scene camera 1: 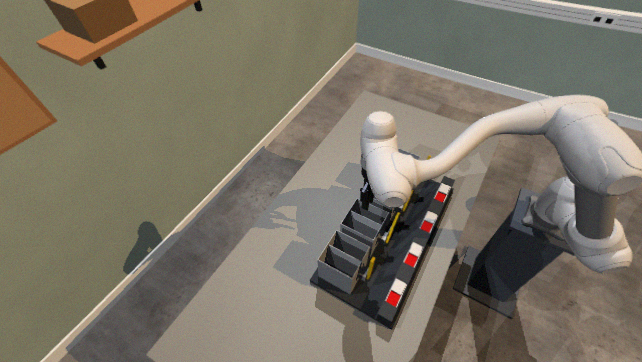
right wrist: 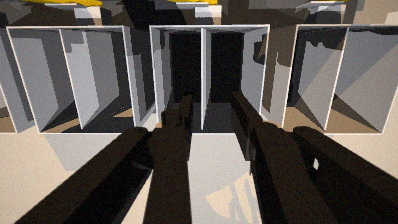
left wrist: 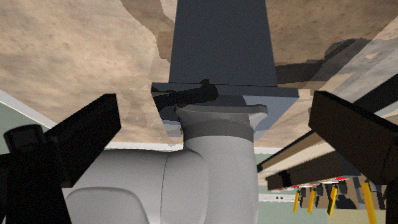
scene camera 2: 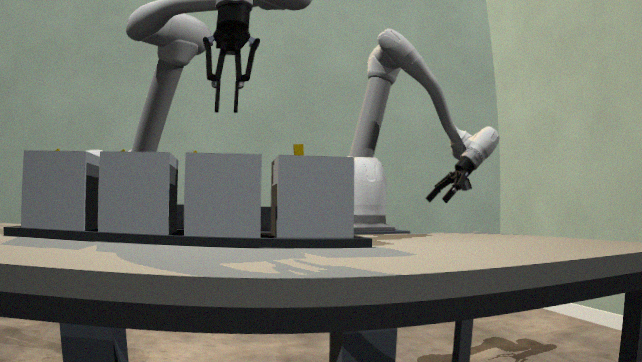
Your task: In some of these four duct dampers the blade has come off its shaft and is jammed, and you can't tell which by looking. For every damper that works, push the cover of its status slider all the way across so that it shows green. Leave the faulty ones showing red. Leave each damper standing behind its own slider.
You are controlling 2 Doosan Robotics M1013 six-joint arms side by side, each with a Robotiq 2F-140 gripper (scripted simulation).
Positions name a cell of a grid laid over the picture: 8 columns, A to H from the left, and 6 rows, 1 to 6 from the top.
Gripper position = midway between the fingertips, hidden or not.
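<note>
I can see my left gripper (scene camera 2: F4), and the left wrist view shows the gripper too (left wrist: E3). My right gripper (scene camera 2: C2) is visible as well, and it also appears in the right wrist view (right wrist: E3). Then I see a damper (scene camera 2: A4), a damper (scene camera 2: B4) and another damper (scene camera 2: C4).
</note>
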